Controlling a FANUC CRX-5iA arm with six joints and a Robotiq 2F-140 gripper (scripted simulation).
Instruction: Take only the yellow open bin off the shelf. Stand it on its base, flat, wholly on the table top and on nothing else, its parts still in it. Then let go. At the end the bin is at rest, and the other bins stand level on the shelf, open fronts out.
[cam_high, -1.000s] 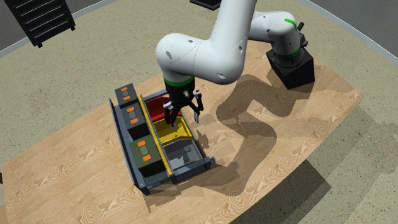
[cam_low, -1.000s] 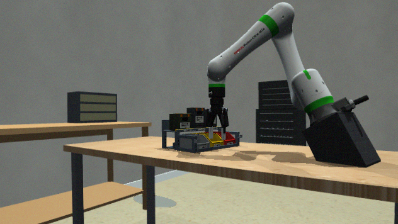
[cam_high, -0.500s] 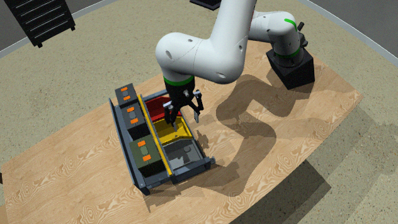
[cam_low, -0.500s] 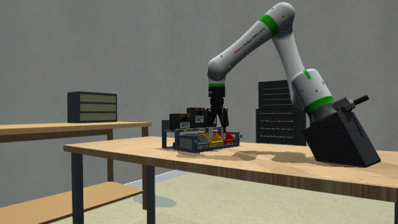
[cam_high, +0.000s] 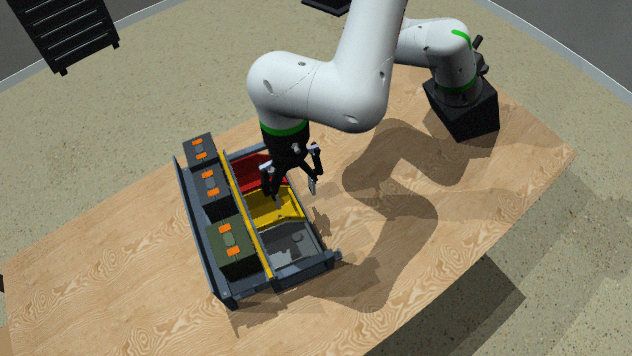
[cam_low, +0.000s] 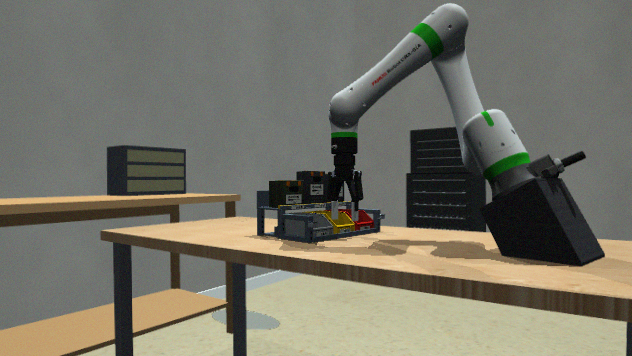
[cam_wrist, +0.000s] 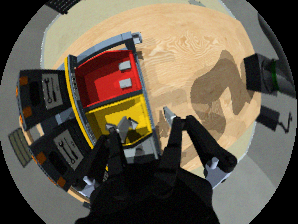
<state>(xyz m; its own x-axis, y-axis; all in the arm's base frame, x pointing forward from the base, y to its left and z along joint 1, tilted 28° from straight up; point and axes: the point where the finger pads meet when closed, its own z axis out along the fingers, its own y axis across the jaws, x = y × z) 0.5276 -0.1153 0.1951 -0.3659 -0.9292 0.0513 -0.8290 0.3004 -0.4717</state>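
My hand is 70 mm short of the yellow open bin, 30 mm to the left of it and 40 mm above it. Round my hand: red bin: 30 mm ahead, 130 mm to the right, 40 mm below; yellow rail: 120 mm ahead, 50 mm to the right, 20 mm above; grey bin: 120 mm ahead, 70 mm to the left, 40 mm below.
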